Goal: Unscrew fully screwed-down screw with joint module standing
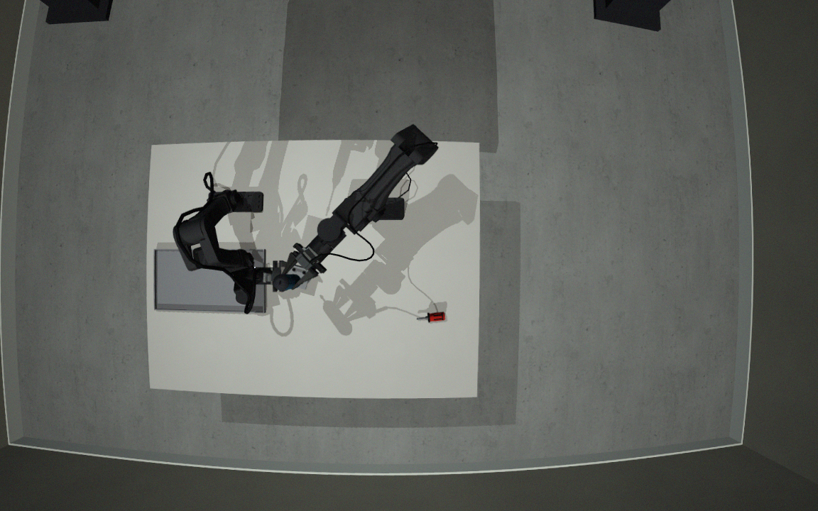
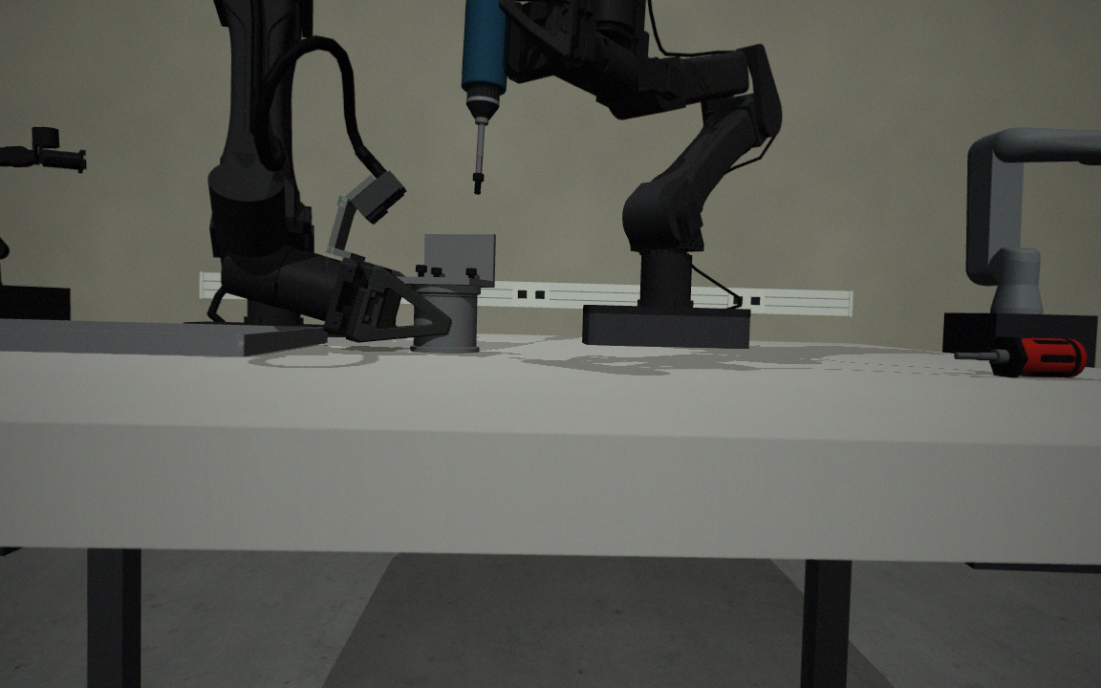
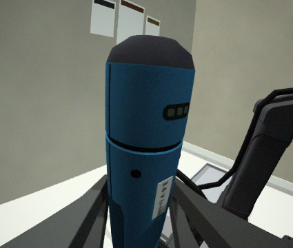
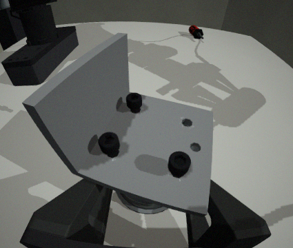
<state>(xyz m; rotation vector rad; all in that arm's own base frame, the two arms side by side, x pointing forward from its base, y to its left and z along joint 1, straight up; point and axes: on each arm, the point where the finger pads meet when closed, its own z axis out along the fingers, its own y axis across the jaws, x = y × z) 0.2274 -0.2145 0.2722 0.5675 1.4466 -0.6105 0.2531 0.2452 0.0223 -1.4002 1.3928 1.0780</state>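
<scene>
Right now the joint module is right at my right hand. From my right hand the other things lie so: flat grey plate: 34 cm to the right, 4 cm ahead, 2 cm below; then grey l-shaped bracket: 5 cm above; then screwdriver bit: 15 cm above, 3 cm to the left, 1 cm ahead.
</scene>
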